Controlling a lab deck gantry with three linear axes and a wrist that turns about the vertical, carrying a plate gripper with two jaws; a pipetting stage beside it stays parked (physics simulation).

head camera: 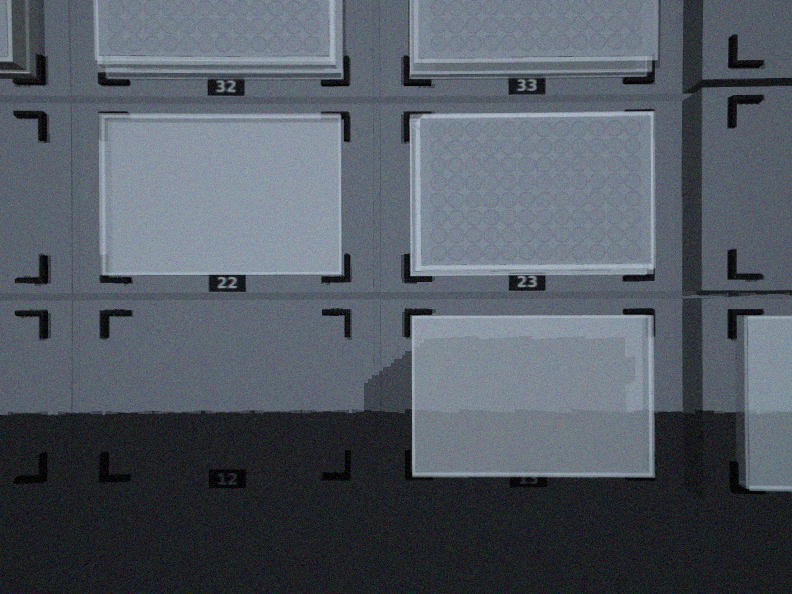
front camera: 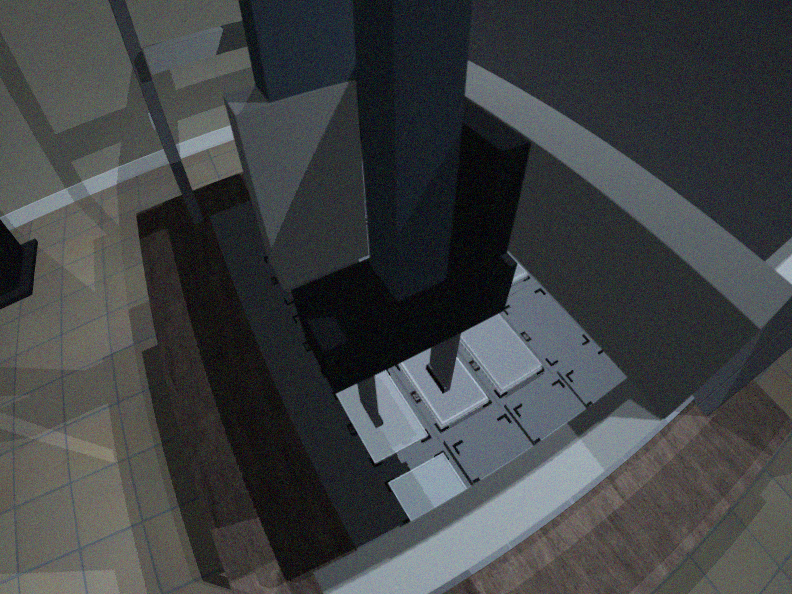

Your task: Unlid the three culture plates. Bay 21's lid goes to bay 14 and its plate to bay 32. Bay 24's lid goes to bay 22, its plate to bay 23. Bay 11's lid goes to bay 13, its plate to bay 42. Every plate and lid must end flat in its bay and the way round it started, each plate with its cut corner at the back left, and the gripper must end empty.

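Pixels of known places: gripper, fingertip midpoint: point(front camera: 405, 396); robot's base, origin of the base link: point(front camera: 265, 258).
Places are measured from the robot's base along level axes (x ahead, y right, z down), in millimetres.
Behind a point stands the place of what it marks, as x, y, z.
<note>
My gripper point(front camera: 411, 405) {450, -50, -160} is open and empty, high over bays 13 and 23; it does not show in the head view. A lid point(front camera: 399, 431) {431, -53, -8} point(head camera: 532, 396) {392, -43, -8} lies flat in bay 13. Another lid point(head camera: 220, 195) {228, -150, -8} lies flat in bay 22, and a third point(front camera: 428, 489) {527, -42, -22} point(head camera: 770, 402) {503, -44, -22} in bay 14. A plate with wells point(front camera: 470, 397) {439, -168, -14} point(head camera: 532, 195) {391, -148, -14} sits in bay 23, its cut corner at the back left. Part of a plate point(head camera: 220, 28) {231, -233, -14} shows in bay 32. A sliver of the plate in bay 42 point(front camera: 520, 274) {287, -389, -14} shows past the gripper body; the rest is hidden.
A plate point(front camera: 502, 354) {404, -254, -14} point(head camera: 532, 28) {390, -233, -14} sits in bay 33. Part of another plate point(head camera: 5, 31) {123, -231, -14} shows at the head view's left edge, in bay 31. Column 4 of the deck stands a step higher. A pale rail point(front camera: 511, 505) {623, -1, -400} runs along the front.
</note>
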